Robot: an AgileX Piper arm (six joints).
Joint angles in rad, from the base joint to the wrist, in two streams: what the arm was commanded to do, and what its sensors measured. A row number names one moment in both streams.
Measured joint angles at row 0:
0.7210 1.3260 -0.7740 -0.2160 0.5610 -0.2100
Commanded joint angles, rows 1 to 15:
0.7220 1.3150 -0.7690 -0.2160 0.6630 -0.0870
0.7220 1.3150 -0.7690 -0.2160 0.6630 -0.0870
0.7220 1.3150 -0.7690 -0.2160 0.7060 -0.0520
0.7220 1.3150 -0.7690 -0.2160 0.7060 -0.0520
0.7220 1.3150 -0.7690 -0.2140 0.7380 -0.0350
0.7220 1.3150 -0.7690 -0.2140 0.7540 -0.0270
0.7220 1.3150 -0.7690 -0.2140 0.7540 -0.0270
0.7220 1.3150 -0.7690 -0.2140 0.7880 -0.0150
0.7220 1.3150 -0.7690 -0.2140 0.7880 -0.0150
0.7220 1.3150 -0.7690 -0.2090 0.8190 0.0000
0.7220 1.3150 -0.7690 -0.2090 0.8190 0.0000
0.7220 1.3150 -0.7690 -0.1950 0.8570 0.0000
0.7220 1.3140 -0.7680 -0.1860 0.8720 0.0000
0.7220 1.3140 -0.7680 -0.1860 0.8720 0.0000
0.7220 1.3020 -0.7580 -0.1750 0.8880 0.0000
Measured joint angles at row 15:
0.7210 1.3170 -0.7740 -0.1950 0.8530 -0.0060
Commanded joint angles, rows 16 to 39:
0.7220 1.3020 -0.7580 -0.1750 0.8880 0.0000
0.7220 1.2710 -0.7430 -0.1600 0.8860 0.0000
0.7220 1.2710 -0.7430 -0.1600 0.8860 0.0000
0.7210 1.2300 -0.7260 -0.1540 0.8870 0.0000
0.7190 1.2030 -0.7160 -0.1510 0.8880 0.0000
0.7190 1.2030 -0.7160 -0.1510 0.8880 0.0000
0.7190 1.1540 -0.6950 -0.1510 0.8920 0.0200
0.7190 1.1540 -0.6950 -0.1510 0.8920 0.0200
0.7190 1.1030 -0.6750 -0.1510 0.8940 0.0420
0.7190 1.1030 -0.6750 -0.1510 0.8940 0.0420
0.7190 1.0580 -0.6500 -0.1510 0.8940 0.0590
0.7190 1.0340 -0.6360 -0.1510 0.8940 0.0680
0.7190 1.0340 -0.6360 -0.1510 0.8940 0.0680
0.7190 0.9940 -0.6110 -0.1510 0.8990 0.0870
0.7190 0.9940 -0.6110 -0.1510 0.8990 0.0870
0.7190 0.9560 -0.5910 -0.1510 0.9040 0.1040
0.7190 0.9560 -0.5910 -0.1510 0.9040 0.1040
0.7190 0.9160 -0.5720 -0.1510 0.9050 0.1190
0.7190 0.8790 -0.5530 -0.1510 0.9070 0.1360
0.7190 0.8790 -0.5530 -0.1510 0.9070 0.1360
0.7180 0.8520 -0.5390 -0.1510 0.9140 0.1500
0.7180 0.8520 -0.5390 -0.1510 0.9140 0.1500
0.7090 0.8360 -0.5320 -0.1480 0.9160 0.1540
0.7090 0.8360 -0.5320 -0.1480 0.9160 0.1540
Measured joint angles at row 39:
0.7210 0.8750 -0.5530 -0.1540 0.9060 0.1300
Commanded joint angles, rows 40 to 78:
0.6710 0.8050 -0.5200 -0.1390 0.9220 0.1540
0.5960 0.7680 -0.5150 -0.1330 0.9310 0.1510
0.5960 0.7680 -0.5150 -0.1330 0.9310 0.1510
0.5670 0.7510 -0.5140 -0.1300 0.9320 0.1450
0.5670 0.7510 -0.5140 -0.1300 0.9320 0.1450
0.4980 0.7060 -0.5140 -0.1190 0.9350 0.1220
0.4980 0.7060 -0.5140 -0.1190 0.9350 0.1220
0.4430 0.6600 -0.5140 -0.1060 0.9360 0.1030
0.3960 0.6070 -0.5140 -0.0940 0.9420 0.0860
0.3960 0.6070 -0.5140 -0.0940 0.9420 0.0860
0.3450 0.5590 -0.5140 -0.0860 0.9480 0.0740
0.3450 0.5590 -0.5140 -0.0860 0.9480 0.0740
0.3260 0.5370 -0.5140 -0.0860 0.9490 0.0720
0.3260 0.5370 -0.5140 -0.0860 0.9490 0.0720
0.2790 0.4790 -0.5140 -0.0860 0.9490 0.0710
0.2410 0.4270 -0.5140 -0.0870 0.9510 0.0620
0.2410 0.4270 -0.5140 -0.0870 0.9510 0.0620
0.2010 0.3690 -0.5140 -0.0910 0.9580 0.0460
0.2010 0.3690 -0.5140 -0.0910 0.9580 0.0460
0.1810 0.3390 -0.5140 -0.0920 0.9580 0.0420
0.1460 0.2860 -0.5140 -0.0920 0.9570 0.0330
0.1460 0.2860 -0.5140 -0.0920 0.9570 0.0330
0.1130 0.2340 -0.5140 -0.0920 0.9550 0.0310
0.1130 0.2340 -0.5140 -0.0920 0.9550 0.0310
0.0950 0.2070 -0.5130 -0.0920 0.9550 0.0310
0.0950 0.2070 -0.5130 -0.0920 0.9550 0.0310
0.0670 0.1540 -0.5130 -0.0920 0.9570 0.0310
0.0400 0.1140 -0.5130 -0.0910 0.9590 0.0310
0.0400 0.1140 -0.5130 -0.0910 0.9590 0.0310
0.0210 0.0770 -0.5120 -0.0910 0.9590 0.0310
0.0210 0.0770 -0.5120 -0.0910 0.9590 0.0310
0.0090 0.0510 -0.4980 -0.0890 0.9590 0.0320
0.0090 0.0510 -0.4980 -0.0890 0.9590 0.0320
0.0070 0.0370 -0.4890 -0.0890 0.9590 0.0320
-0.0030 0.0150 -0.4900 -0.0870 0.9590 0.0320
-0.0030 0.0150 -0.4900 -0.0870 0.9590 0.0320
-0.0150 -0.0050 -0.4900 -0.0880 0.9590 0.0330
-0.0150 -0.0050 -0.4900 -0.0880 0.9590 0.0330
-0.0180 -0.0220 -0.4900 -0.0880 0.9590 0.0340
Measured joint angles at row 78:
-0.0070 0.0080 -0.4920 -0.0890 0.9670 0.0470
